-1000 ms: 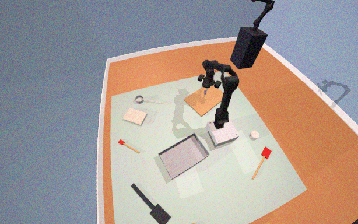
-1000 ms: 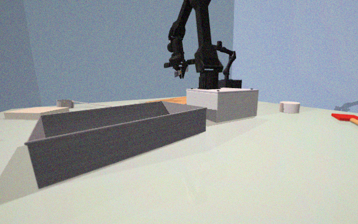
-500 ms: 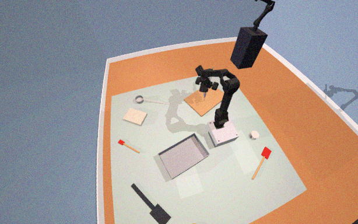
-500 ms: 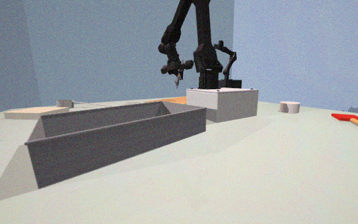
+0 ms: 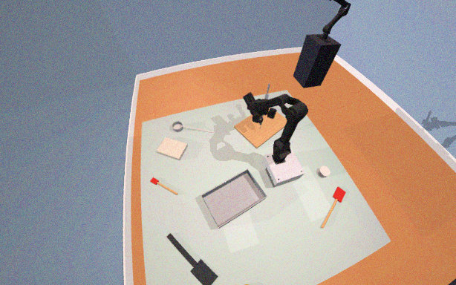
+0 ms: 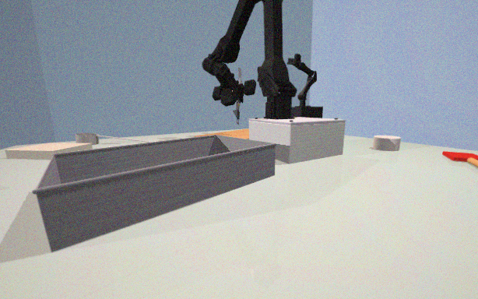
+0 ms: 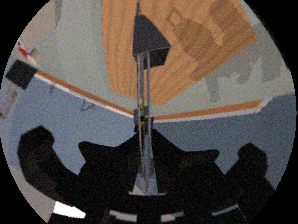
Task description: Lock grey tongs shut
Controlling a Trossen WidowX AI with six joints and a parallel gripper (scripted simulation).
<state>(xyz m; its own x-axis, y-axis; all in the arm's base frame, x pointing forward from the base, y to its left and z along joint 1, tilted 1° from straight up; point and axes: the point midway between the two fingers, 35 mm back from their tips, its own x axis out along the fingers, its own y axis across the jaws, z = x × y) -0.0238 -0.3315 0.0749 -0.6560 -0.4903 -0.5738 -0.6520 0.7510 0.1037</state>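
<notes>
Now: gripper tip 140 mm above the wooden board and 20 mm to the right of it. From my gripper tip the other things lie so: white puck 490 mm to the left, 230 mm behind, 130 mm below; then grey roasting tin 480 mm to the left, 350 mm ahead, 120 mm below; then pale board 670 mm ahead, 140 mm below, 60 mm to the left.
</notes>
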